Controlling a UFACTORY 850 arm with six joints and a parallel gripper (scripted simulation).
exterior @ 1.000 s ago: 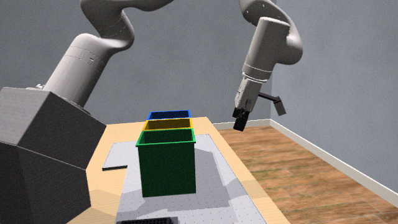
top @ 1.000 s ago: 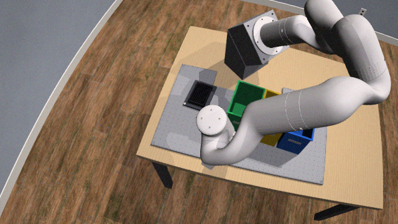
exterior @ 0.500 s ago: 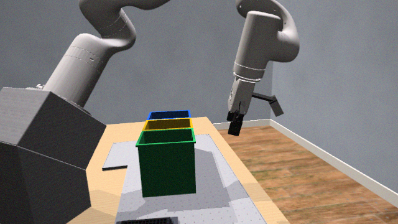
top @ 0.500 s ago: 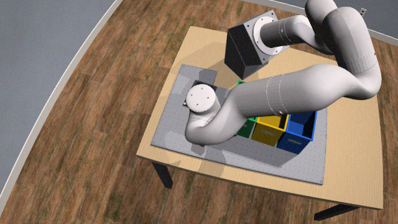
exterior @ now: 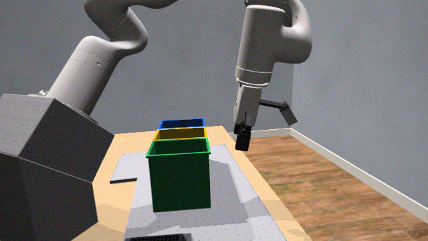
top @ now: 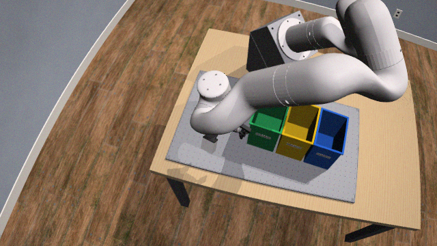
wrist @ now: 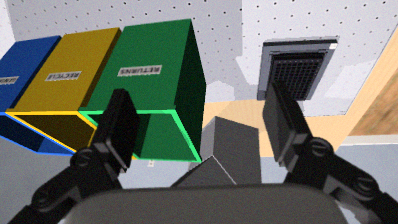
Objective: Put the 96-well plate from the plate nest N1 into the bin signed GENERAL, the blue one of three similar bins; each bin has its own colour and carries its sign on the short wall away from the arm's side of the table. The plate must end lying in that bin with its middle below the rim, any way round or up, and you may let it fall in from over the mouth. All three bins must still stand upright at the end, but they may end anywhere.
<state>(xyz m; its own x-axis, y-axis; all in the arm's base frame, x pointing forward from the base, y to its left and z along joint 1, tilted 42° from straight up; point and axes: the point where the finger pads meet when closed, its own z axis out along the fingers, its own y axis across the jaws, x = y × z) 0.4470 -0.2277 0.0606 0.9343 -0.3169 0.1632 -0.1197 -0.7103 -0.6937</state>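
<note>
Right now the black 96-well plate is 23 cm behind my hand, 11 cm to the right of it and 21 cm below it. From my hand the other things lie so: yellow bin 15 cm behind, 26 cm to the left, 14 cm below; then dark plate nest 23 cm behind, 11 cm to the right, 23 cm below; then green bin 16 cm behind, 12 cm to the left, 14 cm below.
</note>
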